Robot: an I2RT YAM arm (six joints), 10 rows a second.
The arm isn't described. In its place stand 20 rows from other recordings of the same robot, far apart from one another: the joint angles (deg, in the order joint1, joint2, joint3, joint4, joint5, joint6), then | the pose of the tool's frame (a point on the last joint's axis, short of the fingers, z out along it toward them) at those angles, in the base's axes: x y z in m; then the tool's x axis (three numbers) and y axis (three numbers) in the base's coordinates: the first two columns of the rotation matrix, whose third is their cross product.
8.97, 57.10, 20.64, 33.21, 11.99, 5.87 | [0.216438 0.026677 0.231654 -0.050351 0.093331 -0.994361 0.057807 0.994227 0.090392]
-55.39, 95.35, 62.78, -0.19, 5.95, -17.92 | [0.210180 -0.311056 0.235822 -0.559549 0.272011 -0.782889 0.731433 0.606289 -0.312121]
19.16, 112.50, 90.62, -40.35, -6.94, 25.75 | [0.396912 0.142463 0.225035 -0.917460 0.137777 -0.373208 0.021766 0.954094 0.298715]
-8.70, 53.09, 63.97, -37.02, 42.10, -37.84 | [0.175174 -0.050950 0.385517 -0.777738 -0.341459 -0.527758 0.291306 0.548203 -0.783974]
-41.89, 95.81, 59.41, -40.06, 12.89, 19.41 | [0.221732 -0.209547 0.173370 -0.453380 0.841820 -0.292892 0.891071 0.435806 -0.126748]
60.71, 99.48, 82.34, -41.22, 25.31, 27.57 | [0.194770 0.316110 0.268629 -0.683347 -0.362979 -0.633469 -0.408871 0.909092 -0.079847]
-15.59, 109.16, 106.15, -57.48, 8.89, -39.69 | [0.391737 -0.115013 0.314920 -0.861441 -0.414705 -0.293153 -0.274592 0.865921 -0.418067]
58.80, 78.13, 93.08, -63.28, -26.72, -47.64 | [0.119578 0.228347 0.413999 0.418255 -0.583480 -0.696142 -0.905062 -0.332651 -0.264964]
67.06, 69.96, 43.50, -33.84, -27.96, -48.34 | [0.073435 0.216332 0.214475 0.450306 -0.629105 -0.633602 -0.853814 -0.510992 -0.099448]
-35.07, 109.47, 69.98, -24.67, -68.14, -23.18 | [0.324477 -0.187423 0.174372 -0.631043 0.263940 -0.729466 -0.397633 0.697358 0.596305]
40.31, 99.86, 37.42, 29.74, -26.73, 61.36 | [0.234256 0.219733 0.127009 -0.957866 0.215321 -0.190078 -0.053719 0.515808 0.855018]
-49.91, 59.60, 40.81, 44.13, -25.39, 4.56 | [0.162128 -0.168898 0.364528 0.309855 -0.256566 -0.915513 0.418268 0.901506 -0.111078]
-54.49, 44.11, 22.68, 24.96, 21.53, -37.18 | [0.098181 -0.160087 0.270189 -0.557683 -0.186269 -0.808884 0.794432 0.162642 -0.585171]
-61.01, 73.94, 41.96, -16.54, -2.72, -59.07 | [0.127066 -0.225841 0.206254 -0.923034 -0.102026 -0.370943 0.129789 0.825088 -0.549895]
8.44, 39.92, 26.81, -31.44, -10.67, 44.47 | [0.144853 0.028157 0.209324 -0.687678 0.593922 -0.417559 0.290057 0.751996 0.591920]
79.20, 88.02, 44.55, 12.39, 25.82, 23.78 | [0.075339 0.312197 0.197590 -0.416877 -0.248277 -0.874398 -0.706184 0.694132 0.139587]
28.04, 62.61, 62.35, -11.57, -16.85, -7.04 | [0.215444 0.126439 0.384638 -0.093748 -0.182831 -0.978664 -0.717211 0.694183 -0.060982]
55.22, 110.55, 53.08, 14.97, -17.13, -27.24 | [0.205095 0.313695 0.113428 0.073332 -0.661228 -0.746592 -0.984392 0.072099 -0.160545]
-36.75, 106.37, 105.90, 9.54, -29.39, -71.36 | [0.365884 -0.251414 0.441342 -0.085671 -0.966407 -0.242320 0.162201 0.226441 -0.960425]
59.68, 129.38, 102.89, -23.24, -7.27, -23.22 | [0.250644 0.437507 0.178575 -0.000107 -0.774887 -0.632099 -0.976733 0.135639 -0.166114]
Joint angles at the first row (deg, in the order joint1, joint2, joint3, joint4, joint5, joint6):
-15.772 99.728 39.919 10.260 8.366 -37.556
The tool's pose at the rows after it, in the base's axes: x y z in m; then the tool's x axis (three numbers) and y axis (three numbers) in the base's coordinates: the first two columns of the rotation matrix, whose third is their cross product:
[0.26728 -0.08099 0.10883 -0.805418 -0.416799 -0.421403 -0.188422 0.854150 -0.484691]
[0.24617 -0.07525 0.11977 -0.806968 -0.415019 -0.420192 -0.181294 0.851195 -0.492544]
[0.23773 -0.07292 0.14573 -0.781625 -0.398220 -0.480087 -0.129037 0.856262 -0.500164]
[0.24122 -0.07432 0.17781 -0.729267 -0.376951 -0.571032 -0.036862 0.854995 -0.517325]
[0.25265 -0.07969 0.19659 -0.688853 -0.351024 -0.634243 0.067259 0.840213 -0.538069]
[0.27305 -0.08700 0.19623 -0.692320 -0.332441 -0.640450 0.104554 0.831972 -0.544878]
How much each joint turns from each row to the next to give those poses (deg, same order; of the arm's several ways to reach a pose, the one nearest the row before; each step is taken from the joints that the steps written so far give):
-0.017 -6.011 -6.637 -0.615 0.049 -1.271
0.032 -7.106 -3.746 -3.072 0.594 0.050
-0.064 -7.745 -0.135 -3.904 -0.373 1.687
-0.043 -5.045 2.563 -1.001 0.332 2.416
-0.112 0.280 2.741 3.224 2.492 2.141
-0.062 5.523 3.642 2.599 1.816 0.878

